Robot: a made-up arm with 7 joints.
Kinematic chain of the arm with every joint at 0, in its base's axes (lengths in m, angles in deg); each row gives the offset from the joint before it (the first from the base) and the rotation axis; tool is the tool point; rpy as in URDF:
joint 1: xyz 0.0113 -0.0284 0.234 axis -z
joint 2: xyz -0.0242 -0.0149 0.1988 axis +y
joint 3: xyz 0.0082 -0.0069 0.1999 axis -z
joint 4: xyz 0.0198 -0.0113 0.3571 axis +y
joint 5: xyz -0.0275 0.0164 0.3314 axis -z
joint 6: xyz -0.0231 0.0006 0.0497 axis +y
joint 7: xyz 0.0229 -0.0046 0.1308 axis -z
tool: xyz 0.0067 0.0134 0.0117 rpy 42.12 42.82 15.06
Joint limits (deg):
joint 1: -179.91..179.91
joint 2: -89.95..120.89
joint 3: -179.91..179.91
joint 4: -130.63..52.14
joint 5: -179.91..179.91
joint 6: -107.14..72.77
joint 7: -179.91..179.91
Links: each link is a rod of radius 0.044 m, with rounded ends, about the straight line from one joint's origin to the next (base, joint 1, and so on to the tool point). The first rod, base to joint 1, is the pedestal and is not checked.
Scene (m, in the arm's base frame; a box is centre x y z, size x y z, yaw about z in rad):
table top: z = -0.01
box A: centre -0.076 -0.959 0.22 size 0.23 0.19 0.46 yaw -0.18
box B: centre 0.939 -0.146 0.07 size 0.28 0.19 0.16 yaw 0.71
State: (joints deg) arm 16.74 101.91 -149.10 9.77 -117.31 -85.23 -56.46
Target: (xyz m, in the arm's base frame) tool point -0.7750 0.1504 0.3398
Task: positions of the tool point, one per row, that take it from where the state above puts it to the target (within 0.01 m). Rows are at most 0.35 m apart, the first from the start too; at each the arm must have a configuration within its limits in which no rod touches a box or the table.
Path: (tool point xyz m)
1: 0.8844 -0.3921 0.3000
2: 0.7465 -0.6410 0.3488
3: 0.5241 -0.8407 0.4115
4: 0.2378 -0.9554 0.4882
5: -0.0760 -0.9590 0.5762
6: -0.3272 -0.8909 0.5217
7: -0.5448 -0.7514 0.4725
8: -0.7083 -0.5555 0.4291
9: -0.8039 -0.3241 0.3925
10: -0.8255 -0.0808 0.3628
11: -0.7750 0.1503 0.3398

